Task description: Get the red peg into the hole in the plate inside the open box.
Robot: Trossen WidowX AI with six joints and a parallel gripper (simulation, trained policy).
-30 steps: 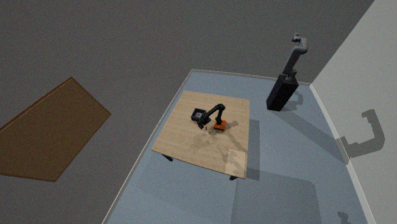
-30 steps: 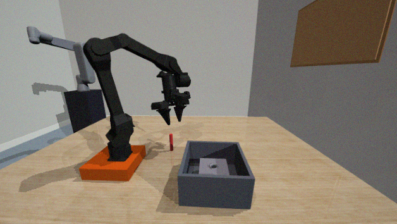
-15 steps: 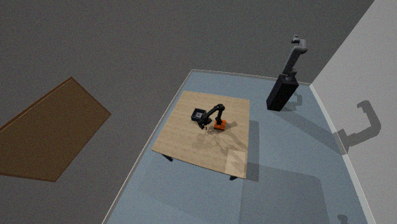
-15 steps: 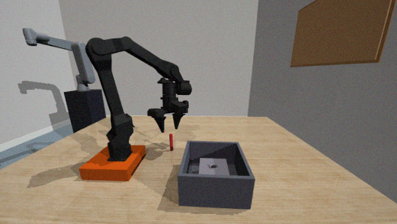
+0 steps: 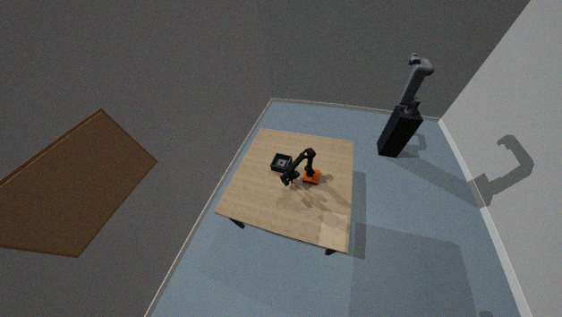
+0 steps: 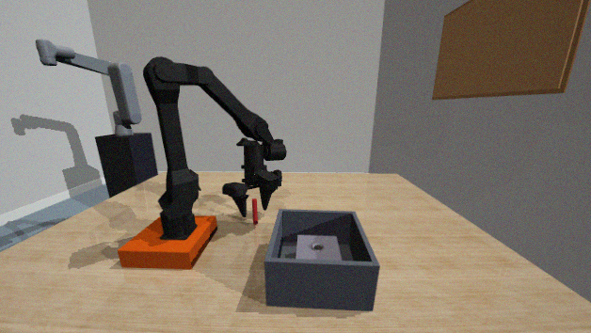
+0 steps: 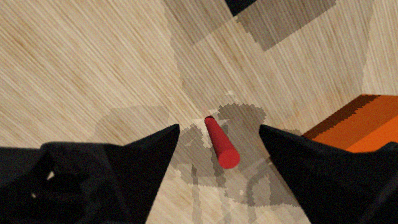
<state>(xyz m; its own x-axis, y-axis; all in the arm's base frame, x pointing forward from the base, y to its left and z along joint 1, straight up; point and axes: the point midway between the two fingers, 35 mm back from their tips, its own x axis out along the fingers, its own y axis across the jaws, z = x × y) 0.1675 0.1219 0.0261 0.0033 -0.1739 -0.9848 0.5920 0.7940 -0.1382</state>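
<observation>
Right now my gripper tip is right at the red peg. Also, from my gripper tip: grey plate 19 cm to the right, 17 cm ahead, 1 cm above; grey box 19 cm to the right, 17 cm ahead, 1 cm below.
</observation>
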